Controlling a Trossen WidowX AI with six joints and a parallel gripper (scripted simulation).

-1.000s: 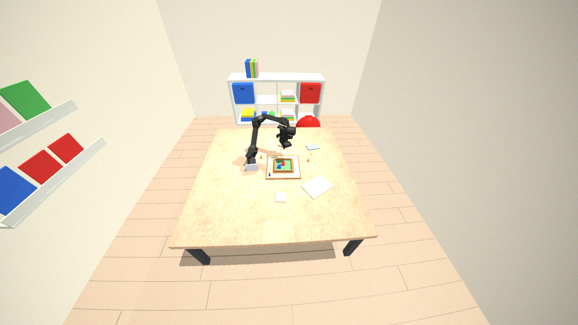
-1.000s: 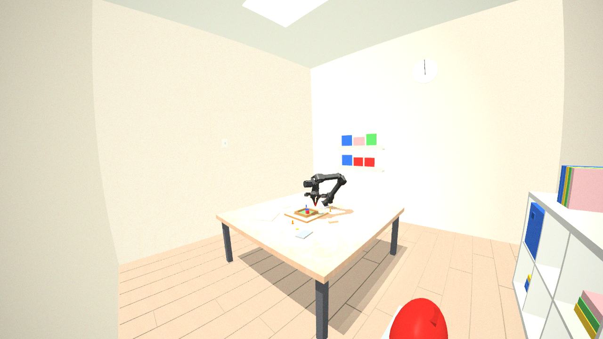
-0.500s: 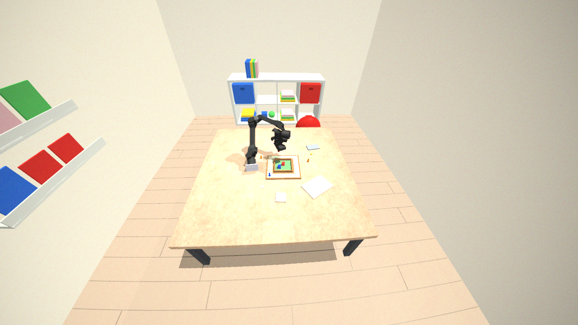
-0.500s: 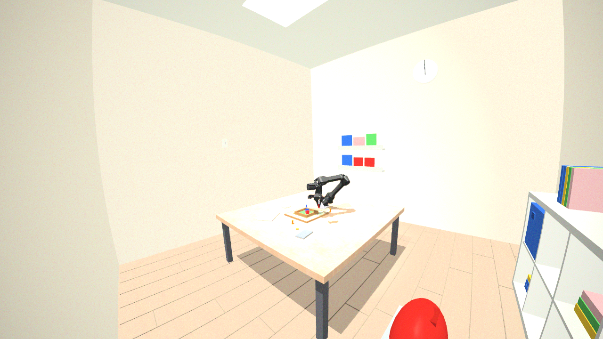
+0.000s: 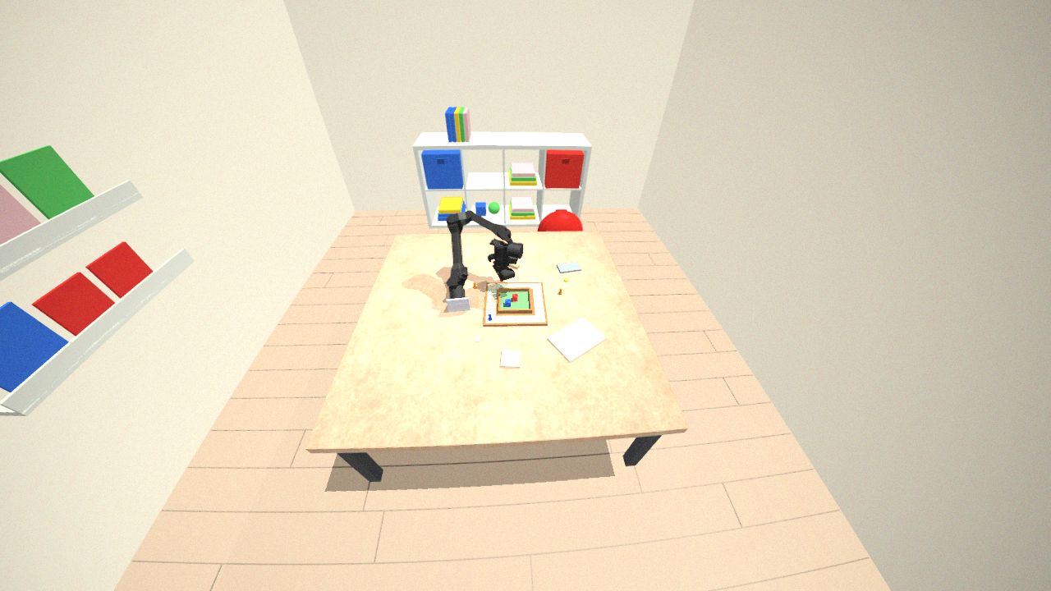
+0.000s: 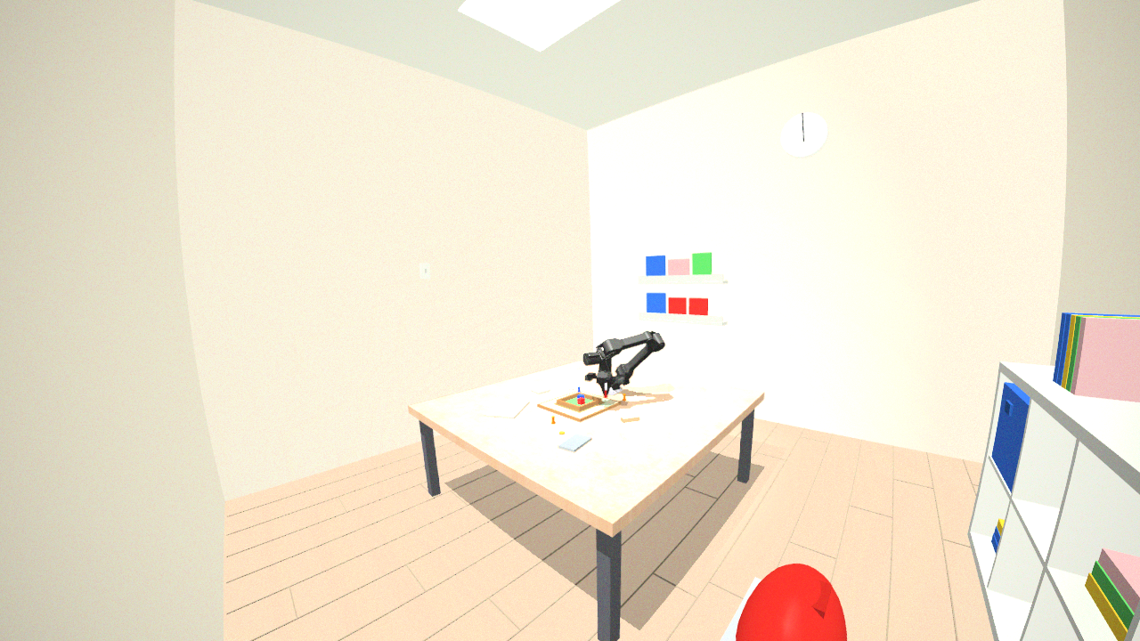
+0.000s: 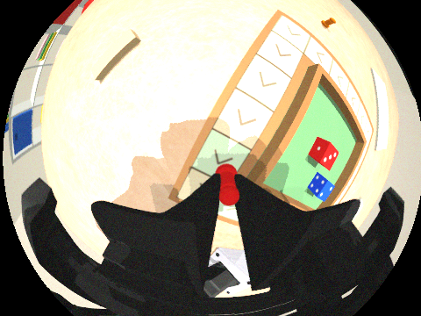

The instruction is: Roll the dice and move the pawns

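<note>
Now: the red pawn 10 mm above my gripper tip. From my gripper tip the other things lie so: white sheet: 320 mm ahead, 340 mm to the right, 50 mm below; green tray: 60 mm ahead, 110 mm to the right, 50 mm below; blue pawn: 50 mm behind, 220 mm to the right, 30 mm below.
</note>
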